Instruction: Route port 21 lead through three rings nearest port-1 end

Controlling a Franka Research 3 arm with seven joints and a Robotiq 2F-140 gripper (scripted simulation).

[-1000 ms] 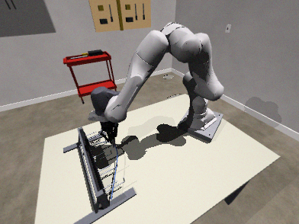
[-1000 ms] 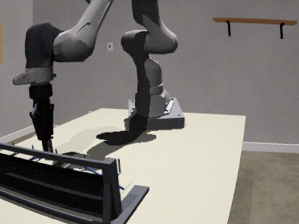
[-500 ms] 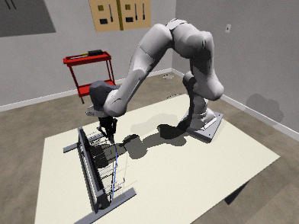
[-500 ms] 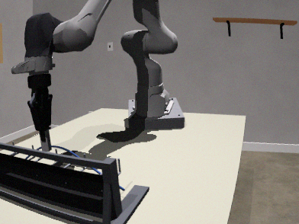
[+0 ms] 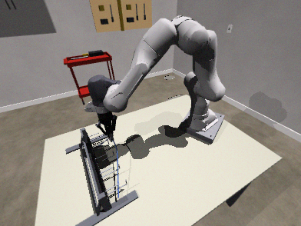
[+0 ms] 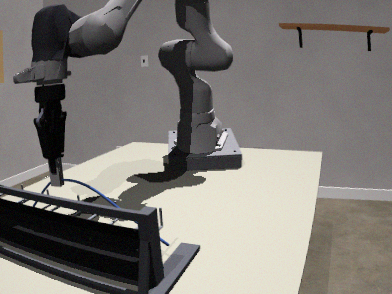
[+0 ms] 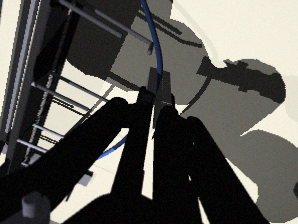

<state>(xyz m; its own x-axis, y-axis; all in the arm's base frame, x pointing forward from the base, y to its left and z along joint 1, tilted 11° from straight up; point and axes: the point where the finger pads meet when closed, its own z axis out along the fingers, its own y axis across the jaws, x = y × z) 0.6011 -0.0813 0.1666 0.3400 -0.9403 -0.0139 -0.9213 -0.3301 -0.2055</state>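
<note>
Right now the dark rack is 13 cm ahead of my hand, 9 cm to the left of it and 7 cm below it.
</note>
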